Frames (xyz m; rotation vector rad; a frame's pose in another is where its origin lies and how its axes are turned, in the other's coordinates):
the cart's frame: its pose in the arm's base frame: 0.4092 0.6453 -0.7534 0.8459 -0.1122 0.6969
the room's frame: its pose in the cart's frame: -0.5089 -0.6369 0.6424 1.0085 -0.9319 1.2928
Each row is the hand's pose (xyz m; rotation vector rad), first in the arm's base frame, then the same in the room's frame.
Working: the arm's base frame: its pose in the room's frame: 0.5814 -0.0967 -0.9480 -2.0660 1.3188 -1.5460

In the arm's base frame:
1: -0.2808 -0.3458 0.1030 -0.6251 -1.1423 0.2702
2: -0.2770 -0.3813 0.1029 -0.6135 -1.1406 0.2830
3: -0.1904 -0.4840 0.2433 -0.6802 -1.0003 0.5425
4: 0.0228 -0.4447 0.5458 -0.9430 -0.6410 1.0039
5: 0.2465 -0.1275 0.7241 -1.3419 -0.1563 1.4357
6: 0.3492 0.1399 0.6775 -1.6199 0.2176 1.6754
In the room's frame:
1: 0.8377 0.2819 -0.9449 -2.2861 1.4939 0.2929
2: 0.8559 0.2989 -0.9193 -2.2702 1.4944 0.2843
3: 1.0316 0.2472 -0.8546 -2.0191 1.7882 0.2340
4: 1.2781 -0.0314 -0.8677 -1.4685 2.4044 0.2003
5: 1.2763 -0.4362 -1.0040 -0.6855 3.0198 0.2625
6: 1.1030 -0.6512 -1.0932 0.0305 -2.9395 -0.2997

